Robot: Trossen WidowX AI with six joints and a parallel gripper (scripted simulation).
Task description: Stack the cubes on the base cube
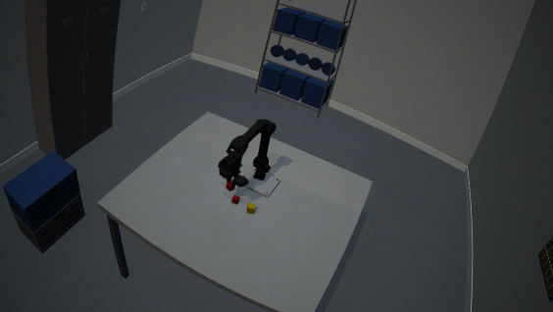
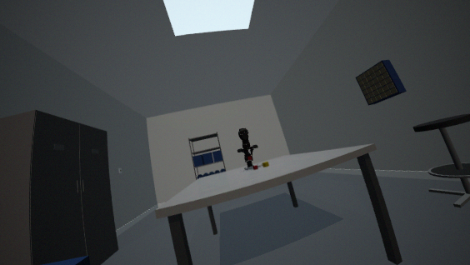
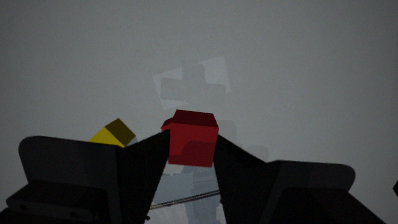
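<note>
Now: the yellow cube 13 cm to the left of my gripper tip, 10 cm below it and 1 cm ahead of it.
</note>
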